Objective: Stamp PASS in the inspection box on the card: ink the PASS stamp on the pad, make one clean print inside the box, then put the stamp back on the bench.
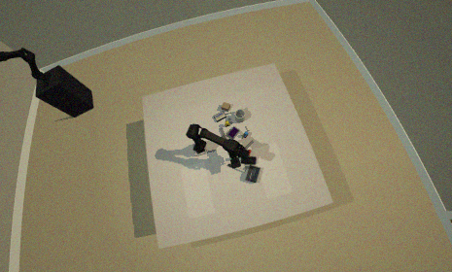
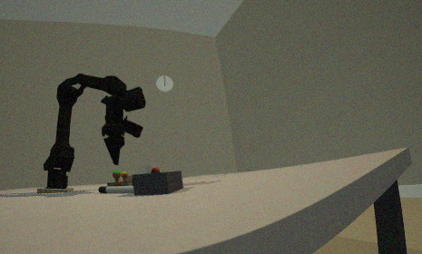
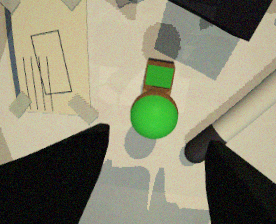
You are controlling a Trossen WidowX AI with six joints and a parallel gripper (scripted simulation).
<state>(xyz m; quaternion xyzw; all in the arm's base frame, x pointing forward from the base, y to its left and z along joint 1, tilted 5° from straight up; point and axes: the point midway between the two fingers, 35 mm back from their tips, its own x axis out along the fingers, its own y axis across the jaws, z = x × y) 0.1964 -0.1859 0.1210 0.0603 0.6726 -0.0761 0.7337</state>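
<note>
My gripper tip is now 60 mm above the green-topped stamp. Also, from my gripper tip: cream card 90 mm to the left, 80 mm below, 30 mm ahead; then red-topped stamp 120 mm ahead, 60 mm below, 10 mm to the right; then pen-like tool 70 mm below, 60 mm to the right, 20 mm behind.
</note>
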